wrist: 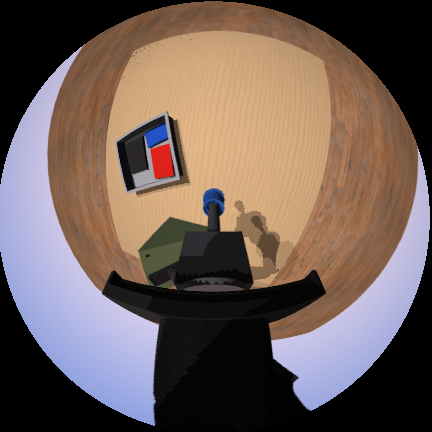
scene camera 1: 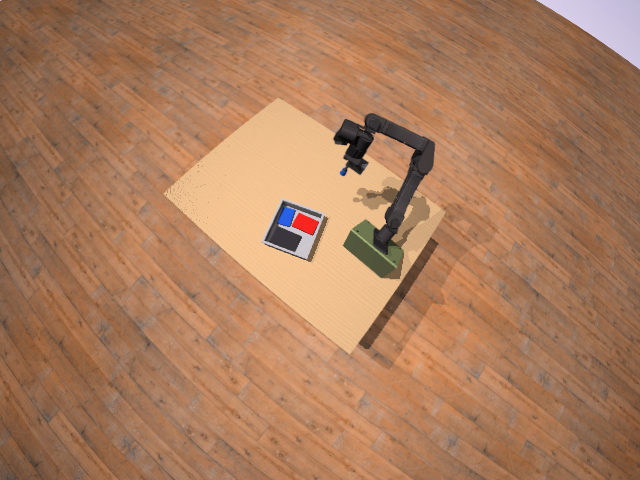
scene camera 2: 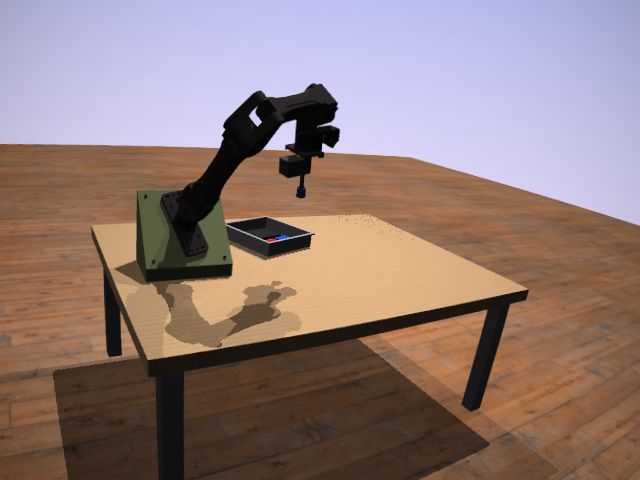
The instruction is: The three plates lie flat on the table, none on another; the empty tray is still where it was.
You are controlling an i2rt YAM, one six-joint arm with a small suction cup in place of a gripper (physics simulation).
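Places are measured from the arm's base along level axes (x down, y right, z back), in metres.
Pixels of known places: hand, tool point: (wrist: 213, 197) (scene camera 1: 342, 173) (scene camera 2: 300, 196); arm's base, link origin: (wrist: 174, 268) (scene camera 1: 379, 241) (scene camera 2: 184, 223).
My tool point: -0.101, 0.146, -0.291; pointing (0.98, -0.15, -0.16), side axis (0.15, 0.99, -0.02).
Observation:
For each thing: its top centre in the pictures, then the offset to it from my tool point, as dx, dy, dz. Level surfaces: height alone.
- tray, top centre: (scene camera 2: 267, 228) (wrist: 140, 155) (scene camera 1: 293, 227) +0.185, -0.269, -0.082
- table, surface height: dx +0.235
- blue plate, top centre: (scene camera 2: 289, 239) (wrist: 156, 133) (scene camera 1: 286, 216) +0.222, -0.228, -0.153
- red plate, top centre: (scene camera 2: 269, 244) (wrist: 161, 161) (scene camera 1: 305, 223) +0.221, -0.209, -0.053
- larger black plate, top centre: (scene camera 2: 260, 233) (wrist: 135, 155) (scene camera 1: 285, 238) +0.222, -0.327, -0.091
The tray (scene camera 1: 308, 247) (scene camera 2: 290, 246) (wrist: 142, 179) is grey with a low rim and stands on the table (scene camera 1: 232, 170) (scene camera 2: 392, 268) (wrist: 250, 100). Three plates lie flat in it side by side: a blue plate (scene camera 1: 286, 217) (scene camera 2: 282, 237) (wrist: 157, 135), a red plate (scene camera 1: 305, 223) (scene camera 2: 271, 240) (wrist: 162, 161) and a larger black plate (scene camera 1: 284, 239) (wrist: 136, 155). In the scene camera 2 view the tray's wall partly hides them. My suction cup (scene camera 1: 343, 172) (scene camera 2: 300, 192) (wrist: 213, 197) is blue, carries nothing and hangs well above the table, to the side of the tray.
The green arm base (scene camera 1: 368, 252) (scene camera 2: 216, 245) (wrist: 167, 239) stands on the table near one edge, beside the tray with a gap between them. The arm reaches high over the table, and its shadow falls on the table top.

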